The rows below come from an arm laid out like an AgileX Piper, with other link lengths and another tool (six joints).
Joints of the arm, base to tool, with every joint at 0 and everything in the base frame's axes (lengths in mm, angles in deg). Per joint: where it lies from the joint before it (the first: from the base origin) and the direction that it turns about. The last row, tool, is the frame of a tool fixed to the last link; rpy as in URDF.
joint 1: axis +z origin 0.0 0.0 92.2
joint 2: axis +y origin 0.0 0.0 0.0
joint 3: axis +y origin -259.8 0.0 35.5
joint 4: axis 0.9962 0 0.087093 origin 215.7 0.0 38.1
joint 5: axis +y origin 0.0 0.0 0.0
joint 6: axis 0.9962 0 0.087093 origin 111.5 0.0 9.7
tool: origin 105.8 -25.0 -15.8 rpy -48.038 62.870 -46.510
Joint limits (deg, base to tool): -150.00..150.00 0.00..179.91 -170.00..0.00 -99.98..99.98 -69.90..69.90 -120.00..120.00
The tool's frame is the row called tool.
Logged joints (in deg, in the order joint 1, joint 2, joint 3, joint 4, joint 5, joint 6), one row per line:
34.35 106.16 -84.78 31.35 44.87 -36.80
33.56 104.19 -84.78 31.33 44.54 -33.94
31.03 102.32 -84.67 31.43 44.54 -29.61
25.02 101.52 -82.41 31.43 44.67 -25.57
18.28 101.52 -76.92 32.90 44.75 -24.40
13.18 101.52 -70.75 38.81 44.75 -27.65
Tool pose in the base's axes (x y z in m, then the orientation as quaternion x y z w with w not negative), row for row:
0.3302 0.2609 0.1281 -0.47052 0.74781 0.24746 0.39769
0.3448 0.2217 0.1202 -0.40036 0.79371 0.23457 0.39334
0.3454 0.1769 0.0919 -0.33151 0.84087 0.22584 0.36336
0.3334 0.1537 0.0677 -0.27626 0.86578 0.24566 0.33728
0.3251 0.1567 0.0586 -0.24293 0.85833 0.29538 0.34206
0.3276 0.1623 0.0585 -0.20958 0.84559 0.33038 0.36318
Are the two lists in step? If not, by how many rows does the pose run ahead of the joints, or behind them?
The pose runs 2 rows ahead of the joints: the pose in row i belongs to the joints in row i + 2.
